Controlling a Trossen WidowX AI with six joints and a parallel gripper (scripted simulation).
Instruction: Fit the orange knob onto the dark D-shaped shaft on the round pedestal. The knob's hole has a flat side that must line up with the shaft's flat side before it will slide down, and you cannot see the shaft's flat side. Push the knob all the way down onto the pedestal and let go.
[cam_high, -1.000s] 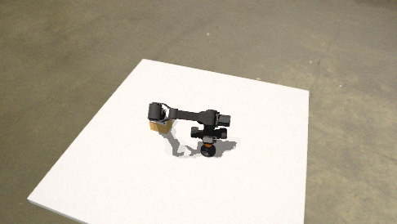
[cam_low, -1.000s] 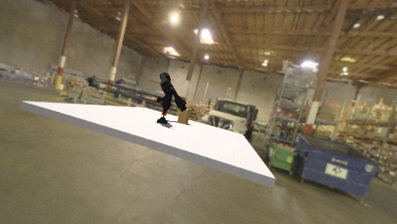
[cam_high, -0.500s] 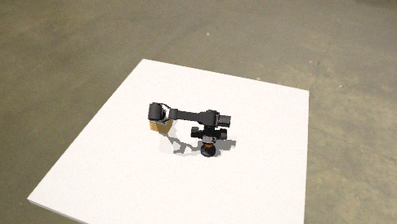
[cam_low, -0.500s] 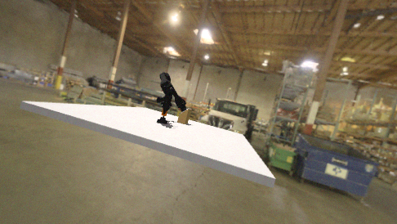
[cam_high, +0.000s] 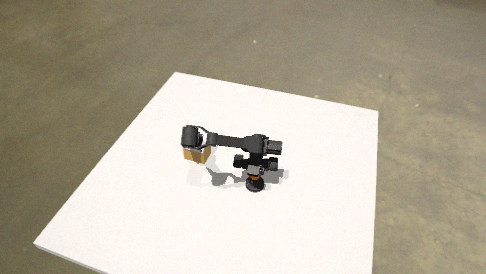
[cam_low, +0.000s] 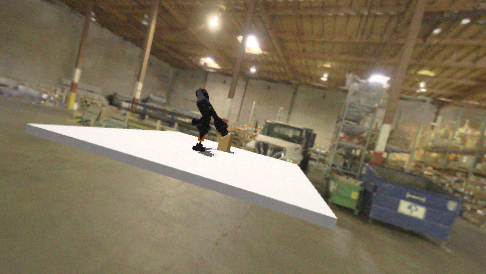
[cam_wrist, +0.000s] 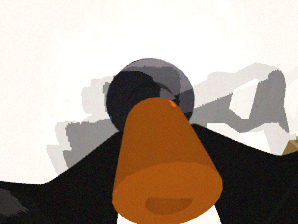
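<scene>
Right now my gripper tip is 2 cm below the orange knob. From my gripper tip the other things lie so: round pedestal 4 cm below.
</scene>
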